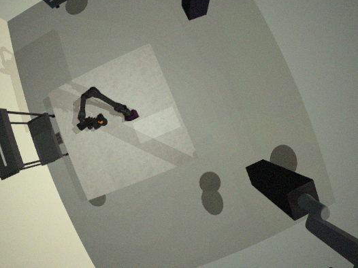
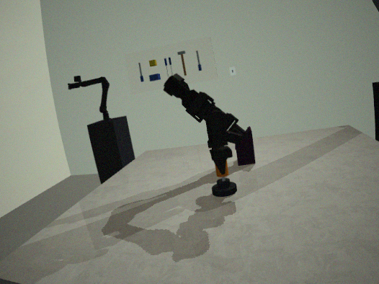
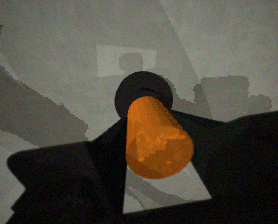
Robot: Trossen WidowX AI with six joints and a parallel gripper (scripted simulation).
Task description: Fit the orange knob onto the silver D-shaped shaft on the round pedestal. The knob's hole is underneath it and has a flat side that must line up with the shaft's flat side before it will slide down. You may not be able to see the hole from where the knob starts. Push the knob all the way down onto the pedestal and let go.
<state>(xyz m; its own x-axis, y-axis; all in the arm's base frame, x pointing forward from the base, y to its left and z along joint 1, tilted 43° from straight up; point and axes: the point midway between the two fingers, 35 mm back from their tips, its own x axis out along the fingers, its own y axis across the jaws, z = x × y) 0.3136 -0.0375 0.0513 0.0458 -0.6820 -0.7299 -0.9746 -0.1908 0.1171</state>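
Now: gripper tip 3 cm below the orange knob. From my gripper tip the other things lie so: round pedestal 4 cm below.
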